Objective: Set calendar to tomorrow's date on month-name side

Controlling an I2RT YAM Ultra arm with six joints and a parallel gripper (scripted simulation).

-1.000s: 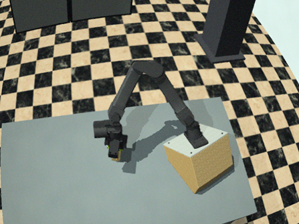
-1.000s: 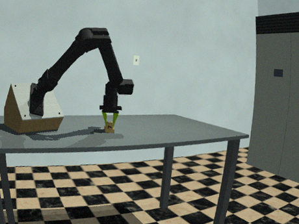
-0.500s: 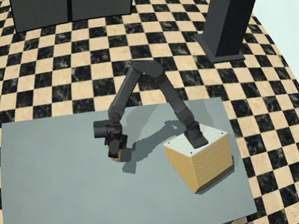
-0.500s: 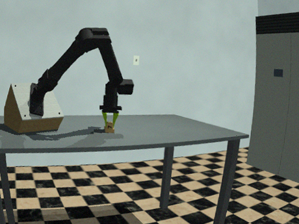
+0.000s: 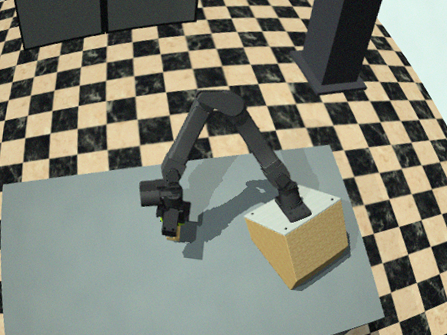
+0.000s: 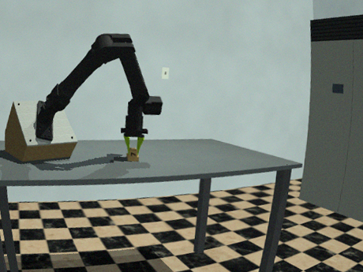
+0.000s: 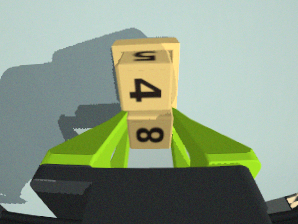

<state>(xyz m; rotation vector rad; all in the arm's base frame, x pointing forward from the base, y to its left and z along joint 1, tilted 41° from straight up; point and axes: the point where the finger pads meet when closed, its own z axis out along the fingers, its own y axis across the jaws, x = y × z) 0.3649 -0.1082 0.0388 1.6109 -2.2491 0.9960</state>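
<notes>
Now: the tan tray 20 mm below my hand and 10 mm to the left of it.
</notes>
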